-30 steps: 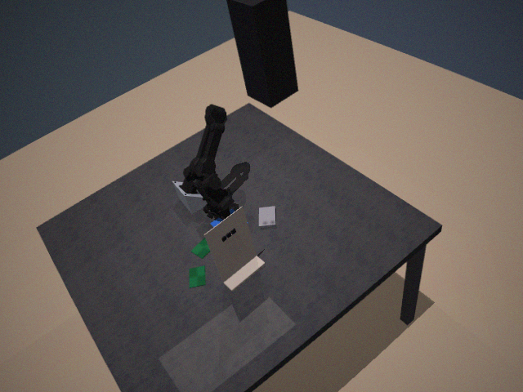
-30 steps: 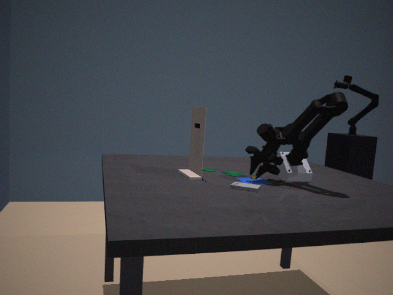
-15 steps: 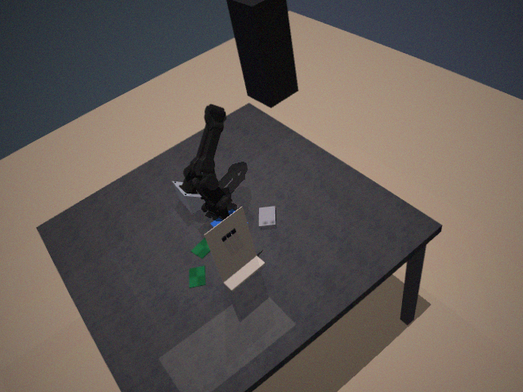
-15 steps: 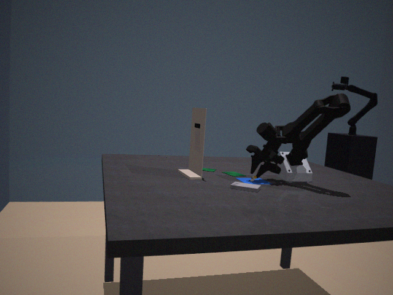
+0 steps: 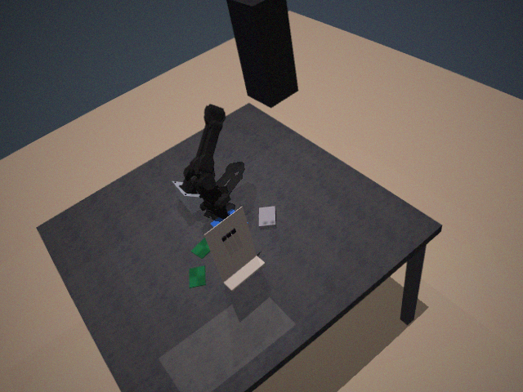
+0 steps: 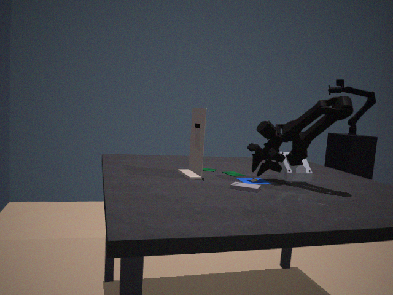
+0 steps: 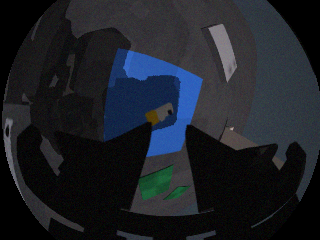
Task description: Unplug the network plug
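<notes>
My gripper tip is now 1 cm short of the network plug, 1 cm to the right of it and 2 cm above it. From my gripper tip the other things lie so: blue marked square 1 cm ahead, 3 cm below; then grey panel 24 cm ahead, 12 cm to the right, 11 cm above; then pale grey flat block 11 cm ahead, 13 cm to the left, 2 cm below.
</notes>
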